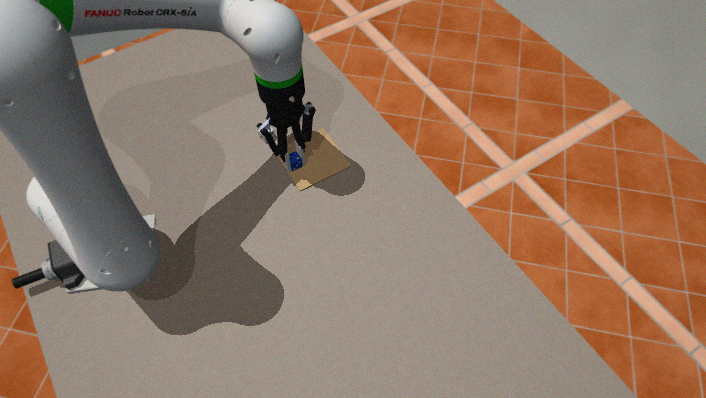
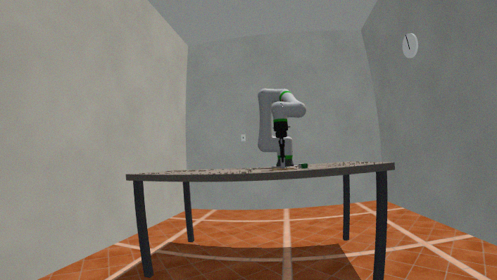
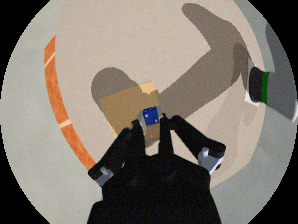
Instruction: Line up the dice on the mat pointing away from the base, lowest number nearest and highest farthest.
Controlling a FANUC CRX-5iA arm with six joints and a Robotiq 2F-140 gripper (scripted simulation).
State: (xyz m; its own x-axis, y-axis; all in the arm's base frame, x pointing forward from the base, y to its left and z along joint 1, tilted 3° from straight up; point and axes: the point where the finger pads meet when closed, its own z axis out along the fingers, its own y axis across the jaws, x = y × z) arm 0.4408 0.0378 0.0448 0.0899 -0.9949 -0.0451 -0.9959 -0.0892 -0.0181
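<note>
The blue die is 20 mm below my hand. The rest, counted from my hand: green die 50 mm ahead, 140 mm to the left, 30 mm below; tan mat 50 mm ahead, 40 mm below; white die 30 mm behind, 120 mm to the left, 30 mm below.
</note>
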